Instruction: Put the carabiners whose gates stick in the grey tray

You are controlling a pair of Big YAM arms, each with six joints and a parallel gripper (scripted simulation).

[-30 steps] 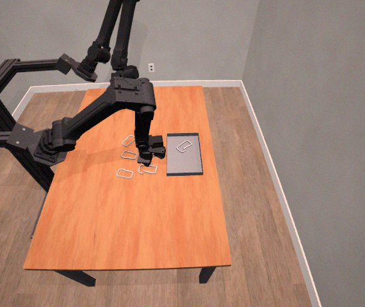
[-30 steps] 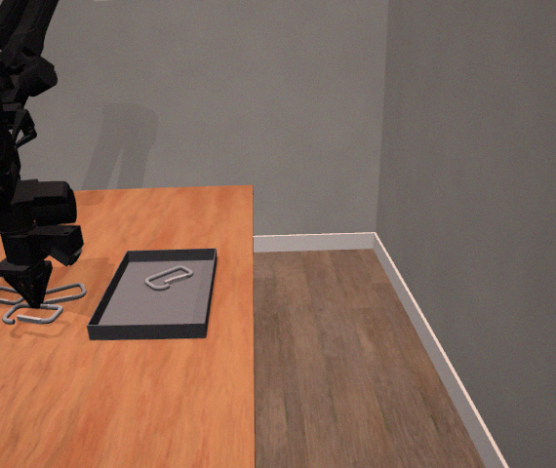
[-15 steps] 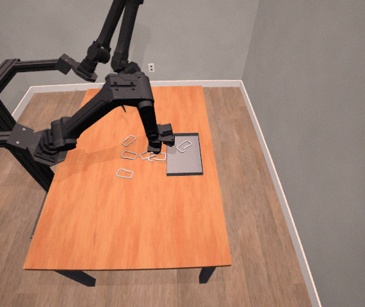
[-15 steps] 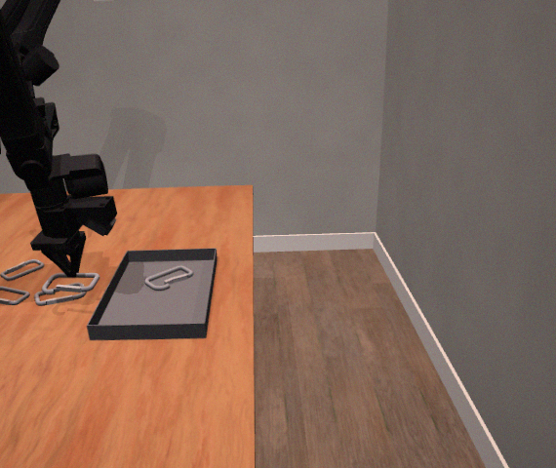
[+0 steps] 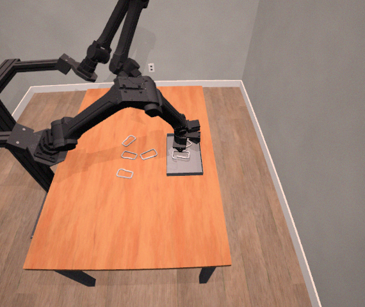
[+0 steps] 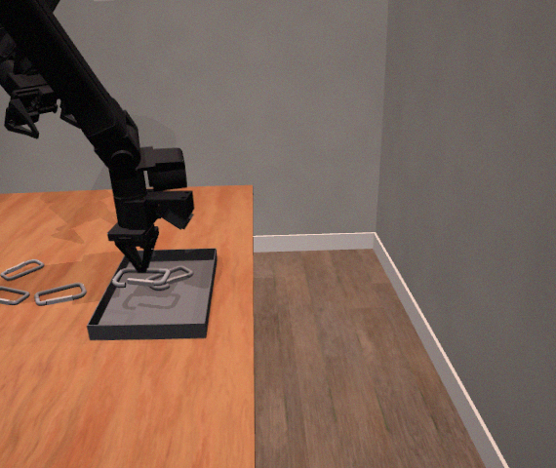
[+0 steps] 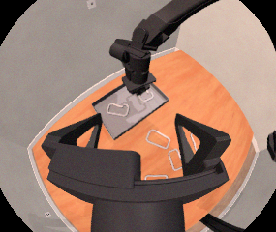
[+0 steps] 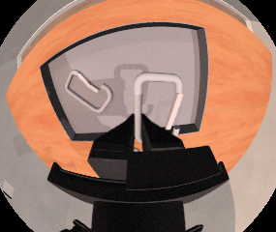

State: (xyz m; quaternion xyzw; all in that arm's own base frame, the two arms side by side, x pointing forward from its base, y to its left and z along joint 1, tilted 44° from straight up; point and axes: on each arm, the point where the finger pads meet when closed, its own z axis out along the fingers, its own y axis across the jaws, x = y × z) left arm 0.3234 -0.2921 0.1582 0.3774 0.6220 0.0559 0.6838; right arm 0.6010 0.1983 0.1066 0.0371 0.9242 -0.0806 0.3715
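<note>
Right now my right hand is 7 cm above the grey tray, 3 cm to the right of it and 2 cm short of it.
</note>
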